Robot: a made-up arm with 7 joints.
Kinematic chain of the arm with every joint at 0, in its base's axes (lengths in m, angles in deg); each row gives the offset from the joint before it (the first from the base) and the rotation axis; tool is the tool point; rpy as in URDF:
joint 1: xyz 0 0 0.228 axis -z
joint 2: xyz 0 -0.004 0.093 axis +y
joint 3: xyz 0 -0.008 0.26 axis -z
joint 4: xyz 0 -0.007 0.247 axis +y
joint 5: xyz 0 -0.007 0.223 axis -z
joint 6: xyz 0 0 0.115 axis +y
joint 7: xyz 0 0 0.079 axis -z
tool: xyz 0 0 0 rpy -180 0 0
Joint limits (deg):
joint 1: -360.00..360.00
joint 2: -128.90..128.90
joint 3: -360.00..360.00
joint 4: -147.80..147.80
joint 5: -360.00..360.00
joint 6: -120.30..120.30
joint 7: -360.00..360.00
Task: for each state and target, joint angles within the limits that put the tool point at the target. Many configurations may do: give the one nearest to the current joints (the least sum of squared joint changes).
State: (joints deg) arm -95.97 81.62 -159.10 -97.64 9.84 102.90 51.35
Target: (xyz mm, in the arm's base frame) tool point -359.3 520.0 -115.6
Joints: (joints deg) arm -126.49 103.38 -172.00 -65.89 12.08 89.94 51.35
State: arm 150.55 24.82 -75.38 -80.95 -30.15 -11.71 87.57
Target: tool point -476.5 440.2 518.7
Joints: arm 182.23 60.52 -96.59 -85.16 -30.89 -13.14 87.57
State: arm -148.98 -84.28 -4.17 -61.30 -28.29 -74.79 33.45
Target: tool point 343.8 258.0 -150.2
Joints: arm -188.06 -109.97 -23.76 -78.47 -30.17 -73.48 33.45
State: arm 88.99 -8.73 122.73 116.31 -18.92 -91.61 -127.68
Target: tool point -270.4 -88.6 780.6
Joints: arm 70.40 22.02 116.74 117.36 -17.33 -98.68 -127.68
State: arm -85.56 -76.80 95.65 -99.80 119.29 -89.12 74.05
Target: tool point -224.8 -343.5 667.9
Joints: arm -97.68 -64.39 112.58 -109.06 115.56 -92.15 74.05
